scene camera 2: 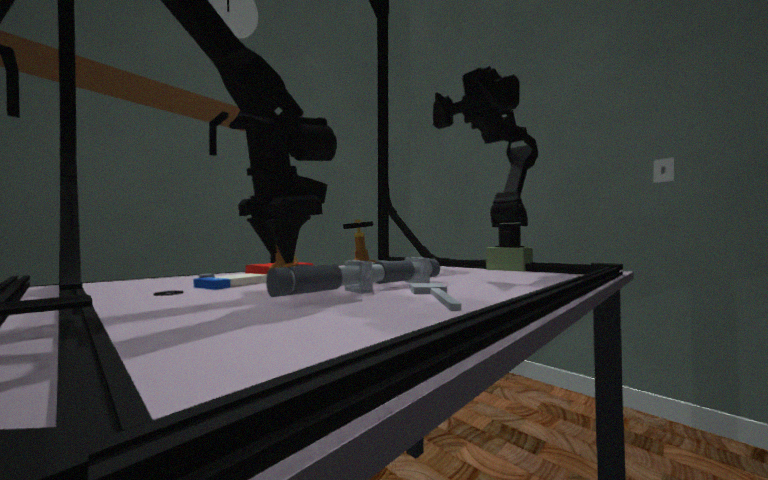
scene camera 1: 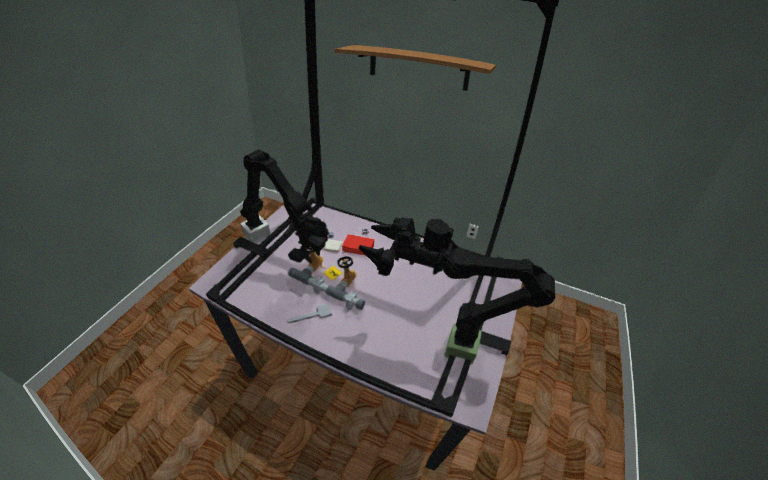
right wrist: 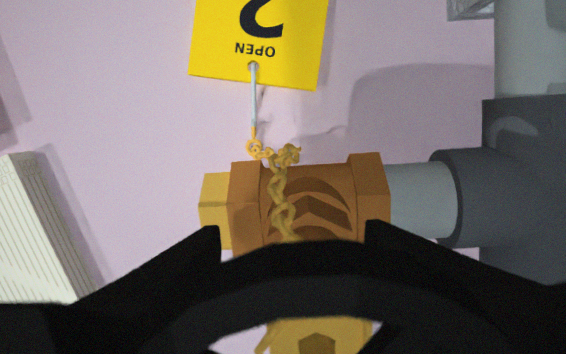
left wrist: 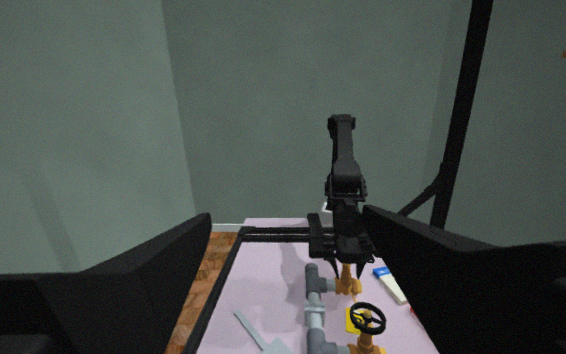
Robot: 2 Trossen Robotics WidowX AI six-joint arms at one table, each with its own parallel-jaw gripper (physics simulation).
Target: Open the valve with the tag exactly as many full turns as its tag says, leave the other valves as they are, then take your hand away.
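Places are measured from the left arm's base along level axes (x ahead, y left, z up), in centimetres.
Pixels of known places: left gripper, fingertip midpoint: (scene camera 2: pixel 456 87) (scene camera 1: pixel 365 236) (left wrist: pixel 287 215); right gripper, fingertip midpoint: (scene camera 2: pixel 282 260) (scene camera 1: pixel 314 259) (left wrist: pixel 347 278); left arm's base at its link origin: (scene camera 2: pixel 509 247) (scene camera 1: pixel 465 338); right arm's base at its link origin: (scene camera 1: pixel 254 223).
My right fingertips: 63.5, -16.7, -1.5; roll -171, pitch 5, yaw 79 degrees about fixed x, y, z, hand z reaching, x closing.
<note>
For each thing: its top centre in the pictures, then the offset to it from my right fingertips, as dx, dy, dz. "spot": a spot on its surface instead.
- brass body with a black handwheel, surface spot: (right wrist: pixel 320 262) spot: -1.9, +0.9, +6.8
- yellow tag at a spot on its surface: (right wrist: pixel 300 55) (scene camera 1: pixel 327 273) spot: -6.0, +1.5, -4.3
- second brass valve at a spot on its surface: (scene camera 2: pixel 360 246) (left wrist: pixel 360 333) spot: -14.7, +3.3, +2.1
- grey flat-headed tool at its top centre: (scene camera 2: pixel 435 290) (left wrist: pixel 258 332) (scene camera 1: pixel 309 313) -9.1, +22.6, -3.8
- red box at its top centre: (scene camera 2: pixel 280 263) (scene camera 1: pixel 358 242) -11.4, -18.1, -1.9
- white-and-blue block at its top centre: (right wrist: pixel 10 285) (scene camera 2: pixel 234 276) (left wrist: pixel 395 281) (scene camera 1: pixel 328 243) +1.1, -13.9, -3.4
The tagged valve (scene camera 1: pixel 316 262) (left wrist: pixel 348 287) (right wrist: pixel 310 200) is a brass body with a black handwheel (right wrist: pixel 320 262). Its chain leads to a yellow tag (scene camera 1: pixel 332 273) (left wrist: pixel 352 320) (right wrist: pixel 300 55) marked OPEN and 2. My right gripper (scene camera 2: pixel 283 257) (left wrist: pixel 347 278) (right wrist: pixel 293 236) points down at this valve, shut on the handwheel, with a finger at either side of the rim. The wheel's lower part is cut off in the right wrist view. A second brass valve (scene camera 1: pixel 350 276) (scene camera 2: pixel 360 246) (left wrist: pixel 366 343) has its own black wheel, untouched. My left gripper (scene camera 1: pixel 368 238) (left wrist: pixel 287 215) is open and empty, raised above the table.
Both valves branch off a grey pipe (scene camera 1: pixel 334 291) (scene camera 2: pixel 311 281) (left wrist: pixel 312 280). A grey flat-headed tool (scene camera 1: pixel 323 311) (scene camera 2: pixel 428 288) (left wrist: pixel 250 330) lies on the pipe's other side. A red box (scene camera 1: pixel 358 244) and a white-and-blue block (scene camera 2: pixel 244 279) (left wrist: pixel 392 290) lie behind the valves. Black rails edge the table.
</note>
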